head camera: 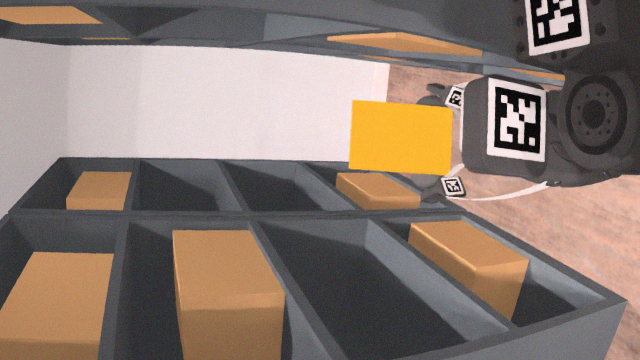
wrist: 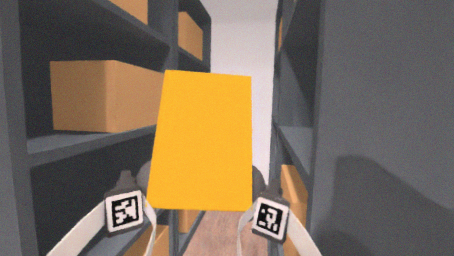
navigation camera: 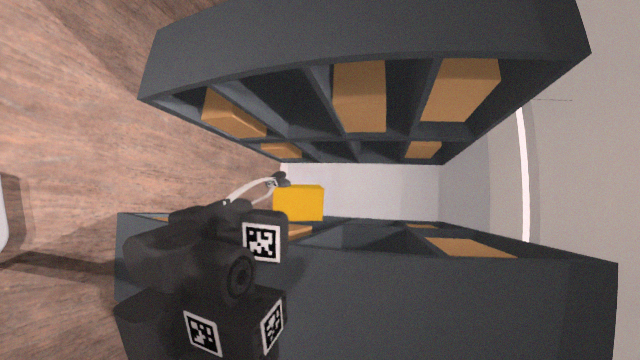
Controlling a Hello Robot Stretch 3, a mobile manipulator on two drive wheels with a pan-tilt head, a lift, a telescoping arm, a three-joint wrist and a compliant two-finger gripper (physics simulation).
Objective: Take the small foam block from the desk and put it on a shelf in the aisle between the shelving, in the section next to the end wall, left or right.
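Observation:
The small foam block is a yellow box. My gripper is shut on it, with a finger on each side in the wrist view. The block is in the air at the mouth of the aisle, apart from the shelving. The grey shelving on the left and the shelving on the right flank the aisle in the wrist view. The pale end wall stands at its far end. The far section's shelf bays show behind the near section in the head view. The desk does not show.
Brown boxes stand on several shelves, in both the near and far sections. The right shelving's side panel is close to my wrist in the wrist view. Wooden floor runs below, into the aisle.

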